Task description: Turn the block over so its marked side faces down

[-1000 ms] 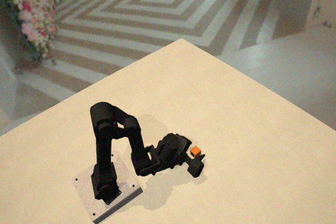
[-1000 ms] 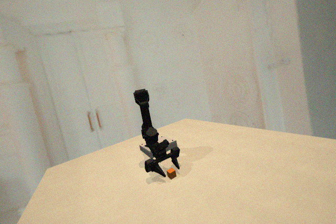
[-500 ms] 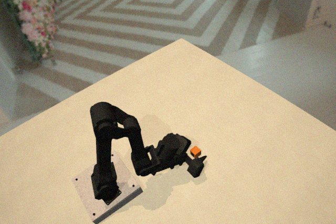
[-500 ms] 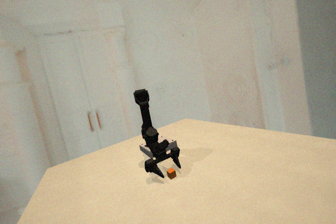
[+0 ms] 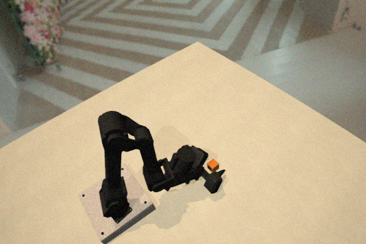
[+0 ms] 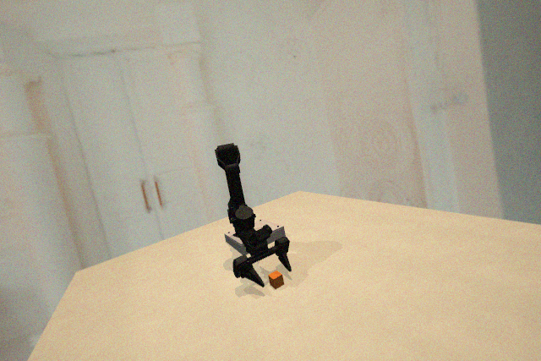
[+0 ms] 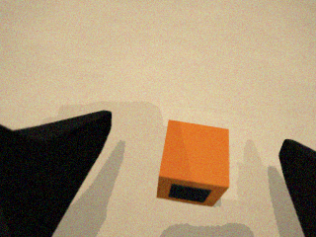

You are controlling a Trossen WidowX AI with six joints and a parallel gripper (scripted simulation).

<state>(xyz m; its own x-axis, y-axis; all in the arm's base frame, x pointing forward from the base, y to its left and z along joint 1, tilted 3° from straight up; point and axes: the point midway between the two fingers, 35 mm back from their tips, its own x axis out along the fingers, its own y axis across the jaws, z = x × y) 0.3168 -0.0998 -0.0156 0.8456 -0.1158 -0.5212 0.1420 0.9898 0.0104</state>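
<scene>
The block lies 20 mm behind my gripper tip and 10 mm below it.
</scene>
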